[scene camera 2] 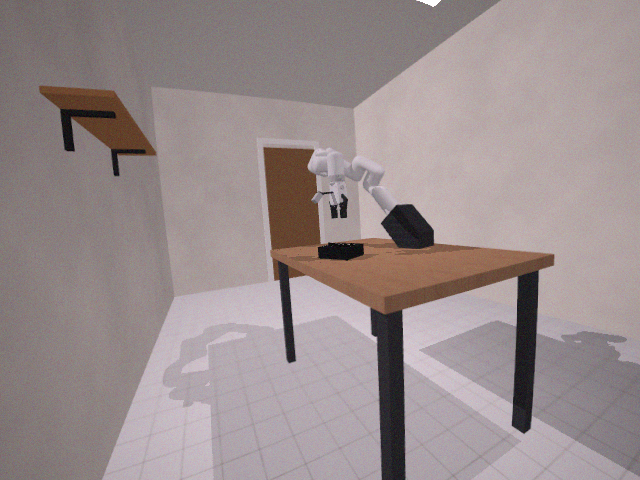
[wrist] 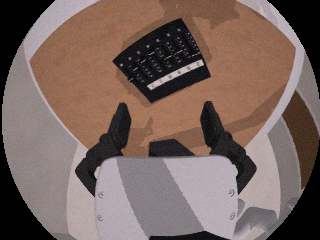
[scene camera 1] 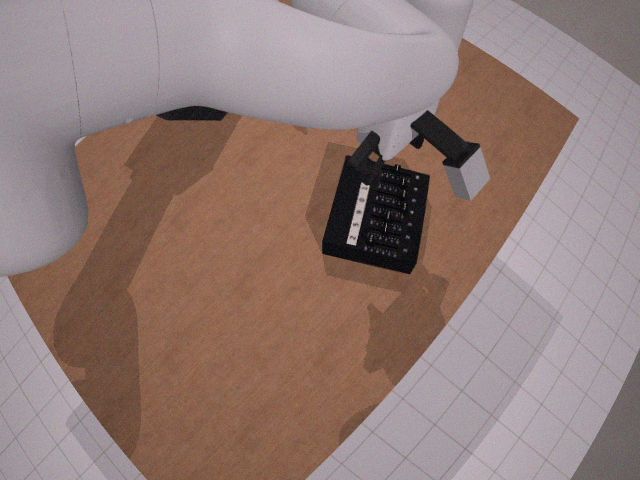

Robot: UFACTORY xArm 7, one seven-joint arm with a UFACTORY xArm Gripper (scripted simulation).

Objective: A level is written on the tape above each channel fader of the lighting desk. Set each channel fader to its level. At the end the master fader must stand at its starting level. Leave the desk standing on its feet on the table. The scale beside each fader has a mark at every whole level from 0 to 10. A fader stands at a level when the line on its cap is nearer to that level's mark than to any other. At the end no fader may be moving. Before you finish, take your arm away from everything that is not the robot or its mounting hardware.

Path:
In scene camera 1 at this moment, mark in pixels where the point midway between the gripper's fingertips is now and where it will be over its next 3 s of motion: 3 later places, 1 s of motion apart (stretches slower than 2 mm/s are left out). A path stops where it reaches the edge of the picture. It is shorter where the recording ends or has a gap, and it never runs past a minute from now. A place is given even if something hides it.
My gripper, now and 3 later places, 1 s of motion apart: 390,160; 400,184; 403,195; 398,177

